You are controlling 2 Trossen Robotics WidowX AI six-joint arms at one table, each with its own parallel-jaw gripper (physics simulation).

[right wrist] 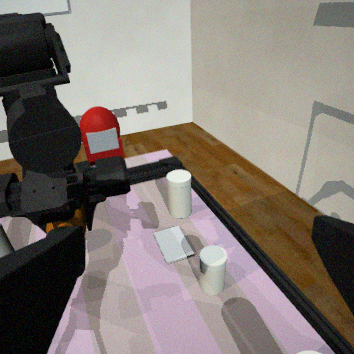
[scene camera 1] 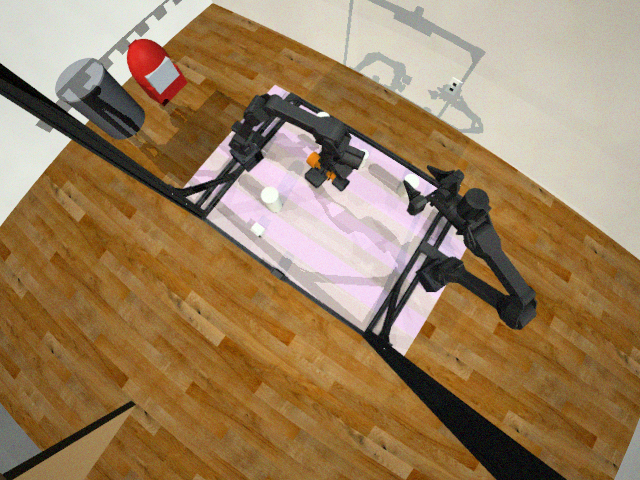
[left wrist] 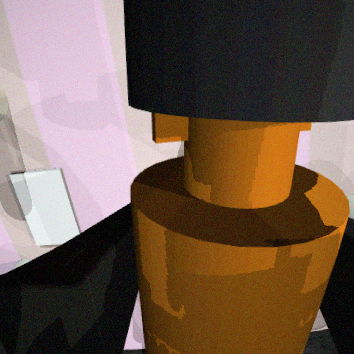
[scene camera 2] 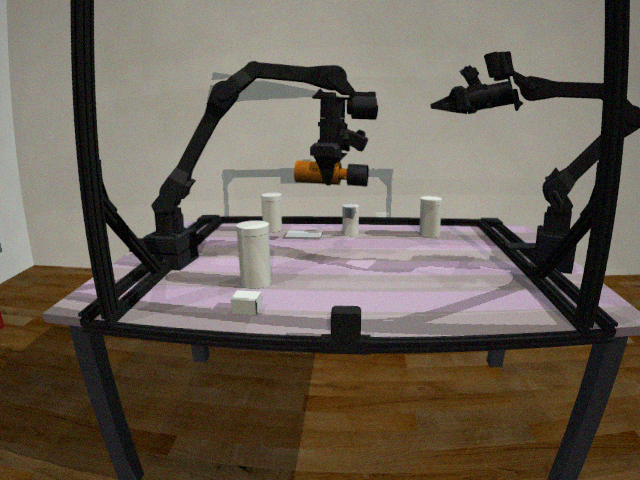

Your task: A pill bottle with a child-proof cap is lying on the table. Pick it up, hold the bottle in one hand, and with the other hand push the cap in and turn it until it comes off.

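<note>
The orange pill bottle [scene camera 1: 313, 159] [scene camera 2: 303, 172] [left wrist: 235, 295] [right wrist: 67, 220] is held lying sideways in the air above the table [scene camera 2: 361, 297]. Its black cap [scene camera 1: 340, 181] [scene camera 2: 357, 174] [left wrist: 240, 55] is on the neck and points right in scene camera 2. My left gripper [scene camera 1: 321, 168] [scene camera 2: 328, 178] points down and is shut on the bottle's body; the neck and cap stick out past its fingers. My right gripper [scene camera 1: 419, 174] [scene camera 2: 434, 105] [right wrist: 198, 232] is open and empty, raised at the right, apart from the bottle.
A large white jar [scene camera 1: 270, 198] [scene camera 2: 254, 255] and a small white box [scene camera 1: 257, 228] [scene camera 2: 246, 302] stand near the left front. White jars [scene camera 2: 271, 212] [scene camera 2: 350, 222] [scene camera 2: 430, 217] stand along the back, with a flat pale slab [scene camera 2: 303, 234] [left wrist: 50, 207] [right wrist: 173, 245]. A black frame [scene camera 2: 222, 341] edges the table.
</note>
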